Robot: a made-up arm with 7 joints. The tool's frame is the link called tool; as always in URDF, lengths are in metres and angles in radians. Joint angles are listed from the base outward.
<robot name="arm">
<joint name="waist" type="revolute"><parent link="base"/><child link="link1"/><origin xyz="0 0 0.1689" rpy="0 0 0"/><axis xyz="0 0 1"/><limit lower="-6.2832" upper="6.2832"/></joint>
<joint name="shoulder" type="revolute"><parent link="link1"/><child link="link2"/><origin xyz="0 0 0" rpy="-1.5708 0 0"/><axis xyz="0 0 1"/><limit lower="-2.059" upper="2.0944"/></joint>
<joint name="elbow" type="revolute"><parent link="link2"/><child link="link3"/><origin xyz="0 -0.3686 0" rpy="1.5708 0 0"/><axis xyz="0 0 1"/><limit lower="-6.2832" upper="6.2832"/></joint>
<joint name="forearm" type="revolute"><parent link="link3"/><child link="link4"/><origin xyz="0.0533 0 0" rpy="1.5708 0 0"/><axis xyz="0 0 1"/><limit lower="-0.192" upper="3.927"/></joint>
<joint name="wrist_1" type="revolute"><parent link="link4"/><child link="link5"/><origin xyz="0.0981 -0.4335 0" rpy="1.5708 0 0"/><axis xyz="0 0 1"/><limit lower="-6.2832" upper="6.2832"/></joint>
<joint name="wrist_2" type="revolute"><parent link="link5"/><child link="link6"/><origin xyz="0 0 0" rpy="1.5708 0 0"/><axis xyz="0 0 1"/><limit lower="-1.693" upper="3.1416"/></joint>
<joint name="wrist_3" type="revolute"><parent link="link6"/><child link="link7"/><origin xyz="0.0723 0.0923 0" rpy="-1.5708 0 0"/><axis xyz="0 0 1"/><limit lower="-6.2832" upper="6.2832"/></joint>
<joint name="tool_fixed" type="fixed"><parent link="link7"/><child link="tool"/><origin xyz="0 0 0" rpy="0 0 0"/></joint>
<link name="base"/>
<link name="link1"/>
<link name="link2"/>
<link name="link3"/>
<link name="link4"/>
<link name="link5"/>
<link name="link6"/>
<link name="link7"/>
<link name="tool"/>
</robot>
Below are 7 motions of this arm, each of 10 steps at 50 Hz.
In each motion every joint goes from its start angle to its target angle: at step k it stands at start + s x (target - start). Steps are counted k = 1, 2, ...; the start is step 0. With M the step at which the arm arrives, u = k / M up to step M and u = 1 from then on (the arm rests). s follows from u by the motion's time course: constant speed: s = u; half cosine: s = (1 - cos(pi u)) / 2; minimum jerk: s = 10 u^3 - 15 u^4 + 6 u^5.
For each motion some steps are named. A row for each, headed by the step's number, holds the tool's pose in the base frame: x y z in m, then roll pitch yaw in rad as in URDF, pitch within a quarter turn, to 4 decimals.
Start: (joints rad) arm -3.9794 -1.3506 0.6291 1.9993 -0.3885 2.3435 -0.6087
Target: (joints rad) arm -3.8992 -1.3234 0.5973 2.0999 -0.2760 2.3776 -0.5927
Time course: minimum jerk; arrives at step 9
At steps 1, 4, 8, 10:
1: 0.1280 -0.4751 0.6584 1.9301 -0.4030 -3.0252
4: 0.1522 -0.4736 0.6599 1.9480 -0.4086 -2.9553
8: 0.1896 -0.4693 0.6618 1.9721 -0.4166 -2.8477
10: 0.1903 -0.4692 0.6618 1.9725 -0.4167 -2.8456

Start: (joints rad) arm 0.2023 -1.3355 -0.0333 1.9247 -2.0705 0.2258 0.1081
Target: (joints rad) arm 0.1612 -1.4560 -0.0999 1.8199 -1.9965 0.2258 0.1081
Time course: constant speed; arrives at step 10
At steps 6, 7, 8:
6: -0.4922 -0.0838 0.8086 -0.1256 -0.3344 1.4154
7: -0.4944 -0.0859 0.8041 -0.1258 -0.3406 1.4184
8: -0.4965 -0.0879 0.7995 -0.1261 -0.3467 1.4216

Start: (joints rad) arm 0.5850 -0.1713 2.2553 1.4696 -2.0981 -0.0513 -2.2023
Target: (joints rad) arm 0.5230 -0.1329 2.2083 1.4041 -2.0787 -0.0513 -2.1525
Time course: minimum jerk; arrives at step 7
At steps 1, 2, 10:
1: -0.6199 0.0780 0.4670 -1.8211 0.2795 1.2172
2: -0.6170 0.0870 0.4656 -1.8262 0.2904 1.1996
10: -0.5931 0.1481 0.4550 -1.8651 0.3674 1.0730

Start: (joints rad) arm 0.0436 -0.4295 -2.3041 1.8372 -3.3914 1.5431 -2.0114
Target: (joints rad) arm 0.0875 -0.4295 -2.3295 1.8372 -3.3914 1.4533 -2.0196
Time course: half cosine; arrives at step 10
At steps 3, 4, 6, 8, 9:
3: -0.5518 -0.4118 0.6551 -0.0970 0.0242 1.9752
4: -0.5512 -0.4149 0.6536 -0.1088 0.0173 1.9775
6: -0.5499 -0.4219 0.6501 -0.1350 0.0021 1.9829
8: -0.5487 -0.4275 0.6472 -0.1561 -0.0103 1.9875
9: -0.5483 -0.4290 0.6464 -0.1621 -0.0138 1.9888

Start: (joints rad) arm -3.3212 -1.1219 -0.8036 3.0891 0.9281 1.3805 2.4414
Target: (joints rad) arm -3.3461 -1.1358 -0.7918 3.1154 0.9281 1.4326 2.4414
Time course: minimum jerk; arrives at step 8
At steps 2, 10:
2: 0.7596 -0.1635 0.6124 -0.2686 0.1638 2.3130
10: 0.7571 -0.1910 0.5962 -0.2960 0.1649 2.2706

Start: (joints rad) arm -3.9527 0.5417 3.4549 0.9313 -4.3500 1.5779 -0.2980
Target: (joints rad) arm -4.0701 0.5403 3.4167 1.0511 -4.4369 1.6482 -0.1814
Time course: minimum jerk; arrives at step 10
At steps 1, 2, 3, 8, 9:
1: 0.4040 -0.0658 0.5665 -1.3670 -0.1755 -0.6126
2: 0.4030 -0.0680 0.5694 -1.3697 -0.1767 -0.6136
3: 0.4008 -0.0726 0.5757 -1.3757 -0.1792 -0.6158
8: 0.3804 -0.1046 0.6204 -1.4291 -0.1932 -0.6366
9: 0.3789 -0.1065 0.6231 -1.4329 -0.1939 -0.6382

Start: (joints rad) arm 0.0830 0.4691 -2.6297 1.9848 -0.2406 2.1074 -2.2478
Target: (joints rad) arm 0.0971 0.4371 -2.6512 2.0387 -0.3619 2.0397 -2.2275
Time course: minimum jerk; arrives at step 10
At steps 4, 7, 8, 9, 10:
4: -0.1222 -0.2102 0.8459 3.0988 0.5485 -0.5090
7: -0.1289 -0.1999 0.8592 3.0541 0.6074 -0.5713
8: -0.1301 -0.1978 0.8619 3.0445 0.6191 -0.5846
9: -0.1307 -0.1968 0.8631 3.0399 0.6246 -0.5908
10: -0.1308 -0.1966 0.8633 3.0391 0.6255 -0.5919

